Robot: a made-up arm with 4 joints.
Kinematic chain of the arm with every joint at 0, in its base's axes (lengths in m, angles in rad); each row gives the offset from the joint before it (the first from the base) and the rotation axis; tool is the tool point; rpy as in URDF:
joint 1: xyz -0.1 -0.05 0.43 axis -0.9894 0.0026 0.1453
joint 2: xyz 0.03 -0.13 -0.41 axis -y
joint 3: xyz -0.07 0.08 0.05 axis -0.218 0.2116 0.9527
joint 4: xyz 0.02 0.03 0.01 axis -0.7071 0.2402 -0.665
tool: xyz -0.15 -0.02 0 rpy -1.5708 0 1.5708
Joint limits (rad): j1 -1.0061..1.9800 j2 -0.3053..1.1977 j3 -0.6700..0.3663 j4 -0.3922..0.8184
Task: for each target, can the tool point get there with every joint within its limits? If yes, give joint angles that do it. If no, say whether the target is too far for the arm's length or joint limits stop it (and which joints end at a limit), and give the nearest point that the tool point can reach.
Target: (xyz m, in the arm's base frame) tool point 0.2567 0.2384 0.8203
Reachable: no: joint limits stop it (at a limit: joint 1, joint 2, joint 3, joint 4) | nearest point -0.1171 0.2559 0.3487 | short by 0.602 m
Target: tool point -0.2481 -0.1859 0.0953
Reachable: yes | joints 0.4836 0.1066 -0.3637 0.4218
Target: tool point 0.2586 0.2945 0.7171
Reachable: no: joint limits stop it (at a limit: joint 1, joint 2, joint 3, joint 4) | nearest point -0.1171 0.2559 0.3487 | short by 0.528 m
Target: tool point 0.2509 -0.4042 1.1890
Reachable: no: too far | nearest point -0.0500 -0.5179 0.7542 | short by 0.541 m
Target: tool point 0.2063 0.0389 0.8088
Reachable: no: joint limits stop it (at a limit: joint 1, joint 2, joint 3, joint 4) | nearest point -0.1401 -0.3034 0.6737 | short by 0.505 m
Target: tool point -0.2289 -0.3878 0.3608
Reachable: yes | joints 1.2041 -0.0824 0.0893 0.1118
